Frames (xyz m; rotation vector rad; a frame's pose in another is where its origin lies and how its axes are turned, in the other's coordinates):
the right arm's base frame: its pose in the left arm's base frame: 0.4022 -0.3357 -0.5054 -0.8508 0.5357 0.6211
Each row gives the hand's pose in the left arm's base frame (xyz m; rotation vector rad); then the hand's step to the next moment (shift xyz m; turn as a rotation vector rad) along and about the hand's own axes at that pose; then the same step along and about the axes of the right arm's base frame.
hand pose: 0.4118 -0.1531 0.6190 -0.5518 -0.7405 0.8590
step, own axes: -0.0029 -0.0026 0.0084 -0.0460 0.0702 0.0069
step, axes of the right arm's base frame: -0.0093 0.0000 0.0000 -0.0010 0.0722 -0.0433
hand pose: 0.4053 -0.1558 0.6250 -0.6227 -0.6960 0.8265
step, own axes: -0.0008 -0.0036 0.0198 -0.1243 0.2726 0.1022
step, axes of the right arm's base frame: -0.0187 0.0028 0.0070 -0.0490 0.2998 -0.0891
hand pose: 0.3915 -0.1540 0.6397 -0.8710 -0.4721 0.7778
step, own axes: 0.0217 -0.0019 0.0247 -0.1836 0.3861 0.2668
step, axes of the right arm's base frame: -0.0042 0.0065 0.0320 -0.1583 0.4748 -0.0590
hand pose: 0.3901 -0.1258 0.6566 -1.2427 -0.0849 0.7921
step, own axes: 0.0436 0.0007 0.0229 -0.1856 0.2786 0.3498
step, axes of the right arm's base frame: 0.0323 0.0117 0.0353 -0.2144 0.4304 0.0564
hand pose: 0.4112 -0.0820 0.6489 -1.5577 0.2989 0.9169
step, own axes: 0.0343 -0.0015 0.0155 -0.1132 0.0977 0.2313
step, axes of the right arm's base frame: 0.0337 0.0121 0.0118 -0.1275 0.2237 0.0978
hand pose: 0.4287 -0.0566 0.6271 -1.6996 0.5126 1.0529
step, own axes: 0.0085 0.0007 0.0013 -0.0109 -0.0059 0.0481
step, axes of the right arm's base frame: 0.0080 0.0027 -0.0018 -0.0070 0.0326 0.0368
